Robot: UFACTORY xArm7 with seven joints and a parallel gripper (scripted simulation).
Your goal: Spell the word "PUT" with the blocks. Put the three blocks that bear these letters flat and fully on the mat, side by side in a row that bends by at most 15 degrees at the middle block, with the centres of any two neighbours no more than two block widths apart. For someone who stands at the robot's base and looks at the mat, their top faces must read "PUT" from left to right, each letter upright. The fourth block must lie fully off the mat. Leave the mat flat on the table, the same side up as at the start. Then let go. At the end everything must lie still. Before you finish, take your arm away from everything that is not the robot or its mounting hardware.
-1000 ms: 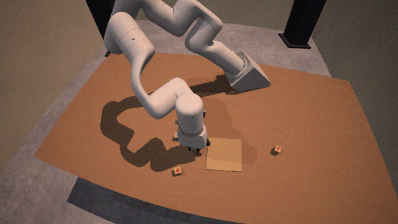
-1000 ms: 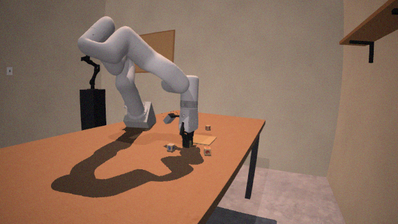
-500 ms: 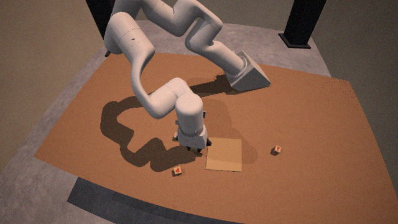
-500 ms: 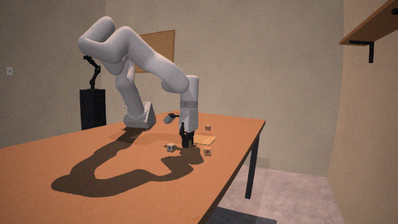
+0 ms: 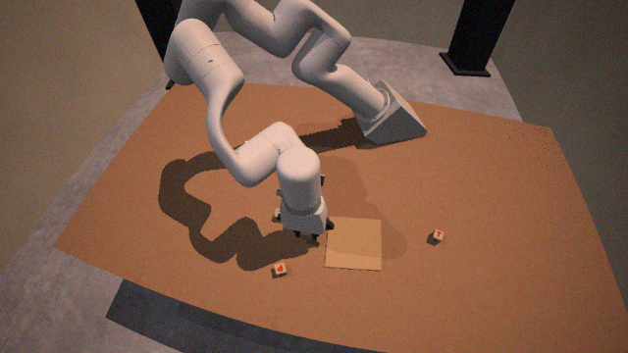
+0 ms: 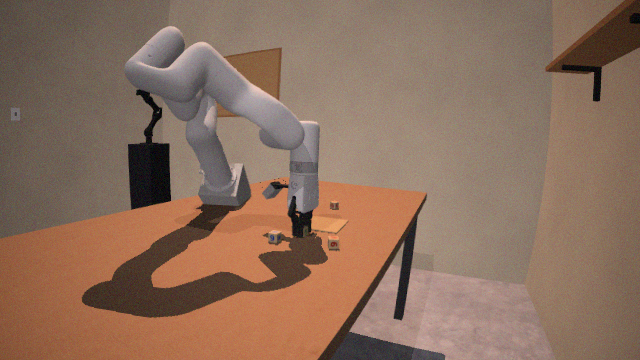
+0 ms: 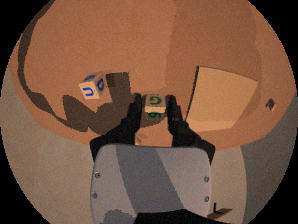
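Right now the P block is 10 cm ahead of my hand, 7 cm to the right of it and 1 cm below it. The rest, counted from my hand: T block 4 cm ahead, 34 cm to the left, 1 cm below; tan mat 3 cm ahead, 12 cm to the left, 2 cm below.
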